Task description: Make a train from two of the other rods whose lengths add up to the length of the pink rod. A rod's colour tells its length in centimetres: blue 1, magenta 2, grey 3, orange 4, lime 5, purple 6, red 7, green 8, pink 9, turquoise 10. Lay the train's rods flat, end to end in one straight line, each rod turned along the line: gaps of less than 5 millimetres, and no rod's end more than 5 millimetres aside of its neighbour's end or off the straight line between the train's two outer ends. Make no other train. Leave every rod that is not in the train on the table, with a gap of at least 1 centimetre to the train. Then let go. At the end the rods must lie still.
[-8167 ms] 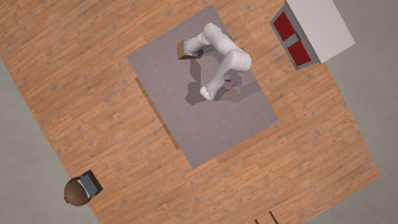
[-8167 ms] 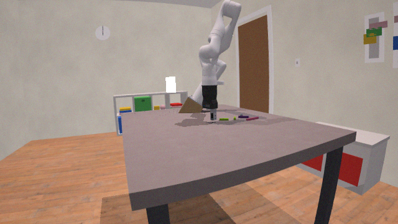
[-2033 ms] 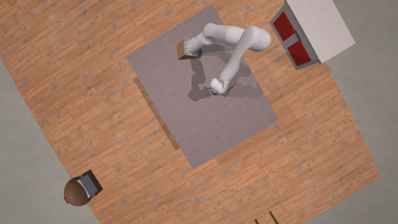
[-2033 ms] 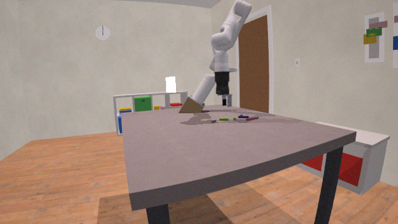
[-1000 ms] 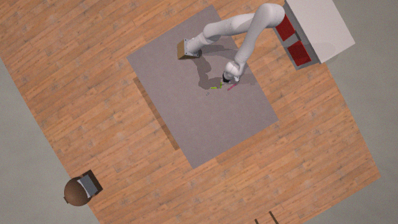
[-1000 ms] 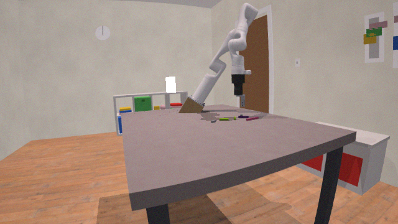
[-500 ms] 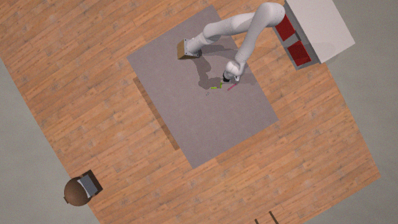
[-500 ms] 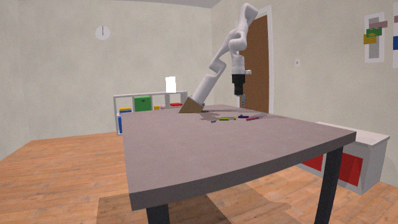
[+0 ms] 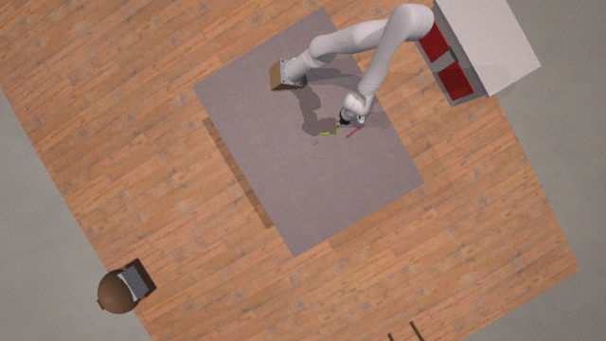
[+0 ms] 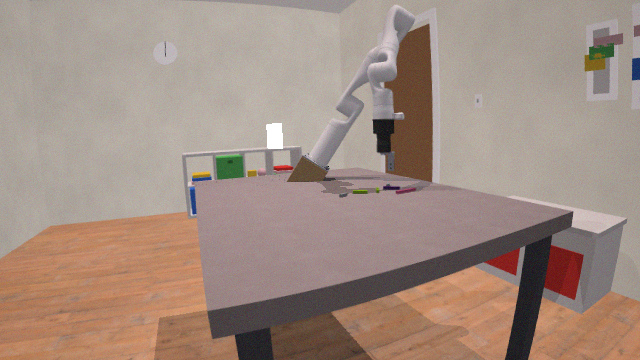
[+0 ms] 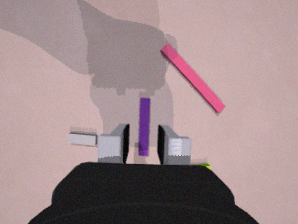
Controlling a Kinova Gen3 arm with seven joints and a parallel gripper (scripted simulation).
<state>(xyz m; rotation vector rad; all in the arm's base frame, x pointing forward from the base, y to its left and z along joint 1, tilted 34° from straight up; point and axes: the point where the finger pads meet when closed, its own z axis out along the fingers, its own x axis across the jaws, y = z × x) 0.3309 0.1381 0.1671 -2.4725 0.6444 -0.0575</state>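
My gripper is now 80 mm above the purple rod. From my hand the other things lie so: dark grey rod 200 mm to the right, 80 mm below, 60 mm ahead; then pink rod 80 mm below, 70 mm ahead, 30 mm to the left.
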